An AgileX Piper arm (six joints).
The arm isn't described. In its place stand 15 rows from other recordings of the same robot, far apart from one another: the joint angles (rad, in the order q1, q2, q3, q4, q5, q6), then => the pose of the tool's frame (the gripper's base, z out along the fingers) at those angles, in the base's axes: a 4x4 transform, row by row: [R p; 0 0 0 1], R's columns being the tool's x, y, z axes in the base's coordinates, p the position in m.
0.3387, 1.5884, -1.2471, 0.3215, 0.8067, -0.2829 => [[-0.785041 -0.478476 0.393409 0.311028], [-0.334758 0.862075 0.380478 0.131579], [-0.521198 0.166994 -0.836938 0.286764], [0 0 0 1]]
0.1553, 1.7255, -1.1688, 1.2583, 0.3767, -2.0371 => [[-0.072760 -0.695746 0.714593 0.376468], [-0.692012 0.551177 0.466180 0.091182], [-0.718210 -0.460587 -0.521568 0.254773], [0 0 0 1]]
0.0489, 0.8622, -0.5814, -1.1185, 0.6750, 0.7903 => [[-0.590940 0.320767 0.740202 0.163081], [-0.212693 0.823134 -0.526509 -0.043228], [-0.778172 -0.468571 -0.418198 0.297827], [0 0 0 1]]
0.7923, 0.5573, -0.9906, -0.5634, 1.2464, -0.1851 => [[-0.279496 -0.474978 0.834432 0.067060], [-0.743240 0.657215 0.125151 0.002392], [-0.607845 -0.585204 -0.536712 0.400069], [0 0 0 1]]
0.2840, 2.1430, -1.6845, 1.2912, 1.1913, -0.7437 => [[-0.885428 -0.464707 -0.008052 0.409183], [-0.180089 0.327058 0.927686 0.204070], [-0.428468 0.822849 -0.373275 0.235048], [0 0 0 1]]
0.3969, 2.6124, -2.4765, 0.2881, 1.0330, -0.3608 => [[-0.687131 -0.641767 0.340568 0.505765], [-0.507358 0.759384 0.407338 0.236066], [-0.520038 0.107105 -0.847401 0.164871], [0 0 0 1]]
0.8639, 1.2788, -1.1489, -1.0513, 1.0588, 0.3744 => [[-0.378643 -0.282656 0.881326 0.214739], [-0.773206 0.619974 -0.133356 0.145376], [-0.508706 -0.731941 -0.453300 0.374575], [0 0 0 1]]
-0.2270, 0.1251, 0.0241, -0.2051, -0.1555, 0.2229 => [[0.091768 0.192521 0.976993 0.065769], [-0.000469 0.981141 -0.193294 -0.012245], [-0.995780 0.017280 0.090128 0.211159], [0 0 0 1]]
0.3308, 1.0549, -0.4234, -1.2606, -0.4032, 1.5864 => [[-0.572690 -0.455577 0.681525 0.175679], [0.140482 0.764520 0.629105 0.096282], [-0.807645 0.456024 -0.373833 0.242644], [0 0 0 1]]
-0.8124, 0.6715, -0.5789, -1.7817, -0.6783, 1.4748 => [[-0.166441 0.105106 0.980434 0.126222], [-0.233414 0.961844 -0.142738 -0.052046], [-0.958027 -0.252604 -0.135557 0.337227], [0 0 0 1]]
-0.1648, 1.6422, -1.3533, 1.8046, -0.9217, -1.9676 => [[-0.487774 0.764976 0.420581 0.342826], [0.067359 0.513326 -0.855546 -0.128504], [-0.870367 -0.388983 -0.301915 0.345758], [0 0 0 1]]
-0.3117, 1.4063, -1.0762, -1.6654, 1.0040, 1.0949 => [[-0.655183 0.710508 0.256737 0.252300], [-0.134401 0.224794 -0.965093 -0.161588], [-0.743419 -0.666818 -0.051788 0.364230], [0 0 0 1]]
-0.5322, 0.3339, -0.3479, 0.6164, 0.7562, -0.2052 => [[-0.390498 0.290237 0.873655 0.073554], [0.514805 0.855597 -0.054135 -0.001423], [-0.763208 0.428622 -0.483525 0.255240], [0 0 0 1]]
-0.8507, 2.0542, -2.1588, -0.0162, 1.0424, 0.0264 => [[-0.481775 0.766665 0.424404 0.307291], [0.576838 0.642046 -0.505010 -0.352225], [-0.659660 0.001511 -0.751563 0.356084], [0 0 0 1]]
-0.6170, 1.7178, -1.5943, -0.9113, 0.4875, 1.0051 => [[-0.150237 0.854387 0.497445 0.315194], [0.281915 0.519288 -0.806761 -0.264898], [-0.947604 0.019032 -0.318881 0.380552], [0 0 0 1]]
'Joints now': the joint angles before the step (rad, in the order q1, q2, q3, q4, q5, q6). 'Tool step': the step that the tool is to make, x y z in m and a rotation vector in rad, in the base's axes. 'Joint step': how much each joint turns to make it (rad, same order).
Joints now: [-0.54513, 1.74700, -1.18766, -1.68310, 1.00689, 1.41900]
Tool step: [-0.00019, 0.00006, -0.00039, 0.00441, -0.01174, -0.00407]
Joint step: [0.00000, 0.00002, -0.00001, 0.00570, -0.00001, 0.00923]
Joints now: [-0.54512, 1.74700, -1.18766, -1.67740, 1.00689, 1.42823]
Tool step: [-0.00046, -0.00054, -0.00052, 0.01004, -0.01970, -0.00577]
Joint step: [-0.00223, 0.00000, -0.00160, 0.01169, -0.00436, 0.01246]
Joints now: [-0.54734, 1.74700, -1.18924, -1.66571, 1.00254, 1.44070]
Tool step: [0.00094, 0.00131, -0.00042, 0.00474, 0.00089, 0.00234]
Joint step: [0.00449, -0.00002, 0.00000, 0.00625, -0.00001, -0.00385]
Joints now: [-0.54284, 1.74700, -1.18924, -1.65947, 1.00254, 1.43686]
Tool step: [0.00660, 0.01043, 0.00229, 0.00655, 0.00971, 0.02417]
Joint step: [0.03497, -0.00762, -0.00193, 0.01943, 0.00759, -0.02592]
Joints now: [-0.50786, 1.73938, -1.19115, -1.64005, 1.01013, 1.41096]
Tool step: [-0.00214, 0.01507, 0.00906, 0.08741, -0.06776, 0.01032]
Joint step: [0.03038, -0.05349, 0.00120, 0.12922, -0.02793, -0.04018]
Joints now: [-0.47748, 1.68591, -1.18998, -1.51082, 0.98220, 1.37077]
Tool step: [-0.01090, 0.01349, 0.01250, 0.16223, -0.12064, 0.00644]
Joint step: [0.00180, -0.08337, -0.00162, 0.23080, -0.06551, -0.07904]
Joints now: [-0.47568, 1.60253, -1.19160, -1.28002, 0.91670, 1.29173]
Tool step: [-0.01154, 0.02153, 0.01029, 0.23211, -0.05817, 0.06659]
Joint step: [-0.00001, -0.09321, -0.00479, 0.36265, -0.04450, -0.24779]
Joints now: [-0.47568, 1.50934, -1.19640, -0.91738, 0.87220, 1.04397]
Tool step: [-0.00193, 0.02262, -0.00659, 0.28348, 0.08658, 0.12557]
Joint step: [0.00000, -0.02081, -0.02701, 0.41083, 0.08532, -0.36819]
